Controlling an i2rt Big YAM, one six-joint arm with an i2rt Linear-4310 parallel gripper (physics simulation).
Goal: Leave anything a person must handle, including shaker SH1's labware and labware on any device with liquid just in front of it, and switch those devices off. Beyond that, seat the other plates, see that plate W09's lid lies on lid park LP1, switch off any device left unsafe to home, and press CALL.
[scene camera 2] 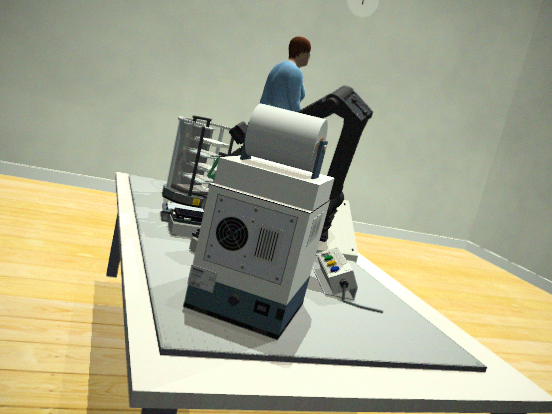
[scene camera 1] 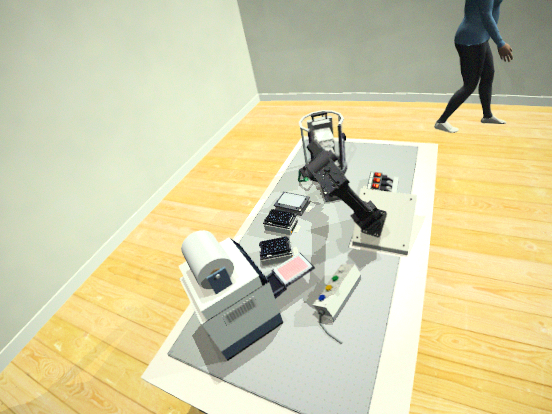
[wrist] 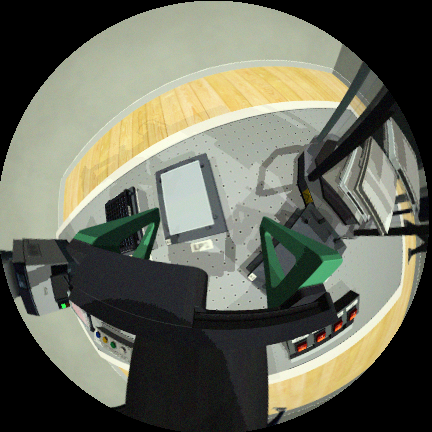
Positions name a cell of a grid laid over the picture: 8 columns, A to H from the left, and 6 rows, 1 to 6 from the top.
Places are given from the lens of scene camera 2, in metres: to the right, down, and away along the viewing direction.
button box (scene camera 2: E5): 0.16, 0.19, 1.38
plate hotel (scene camera 2: D2): -0.29, -0.32, 2.15
sealer (scene camera 2: E4): 0.05, 0.10, 1.04
The marked spots on the plate hotel and the button box are 1.03 m apart.
